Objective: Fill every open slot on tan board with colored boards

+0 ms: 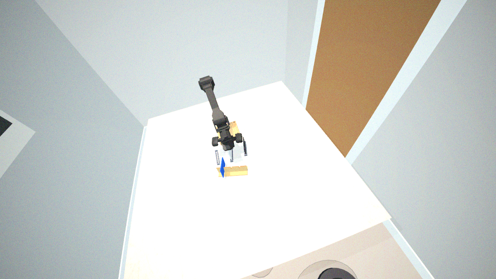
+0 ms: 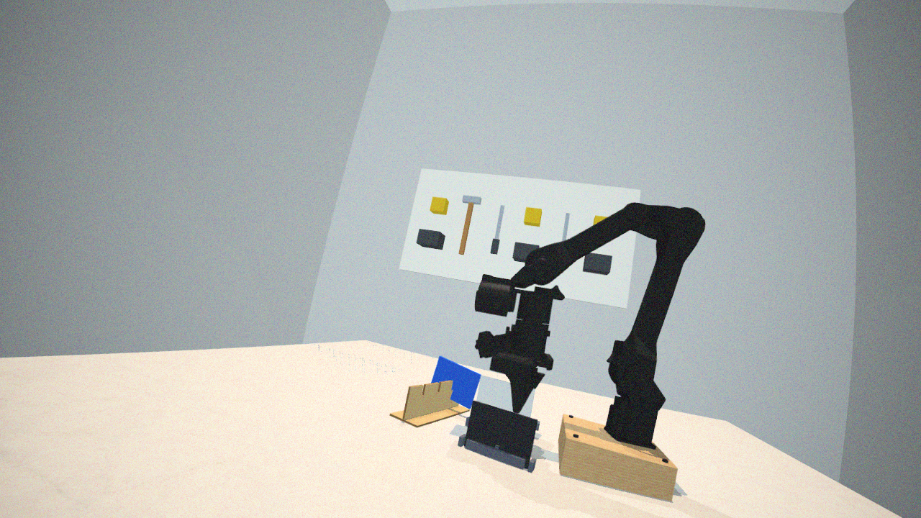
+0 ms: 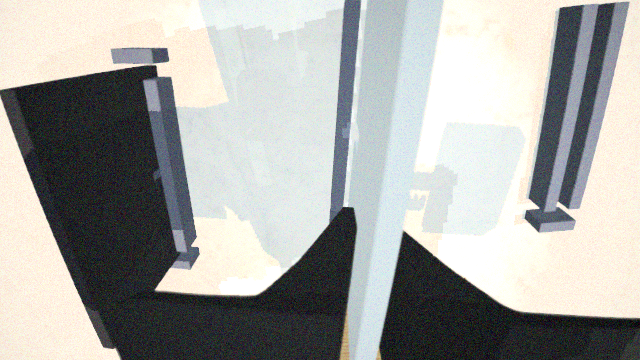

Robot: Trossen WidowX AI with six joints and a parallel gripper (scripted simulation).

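My gripper tip is now 14 cm short of the tan board, 5 cm to the left of it and 2 cm above it. Round my gripper tip: blue board (12 cm ahead, 10 cm to the right); black board (9 cm to the left, 3 cm ahead, 2 cm below).
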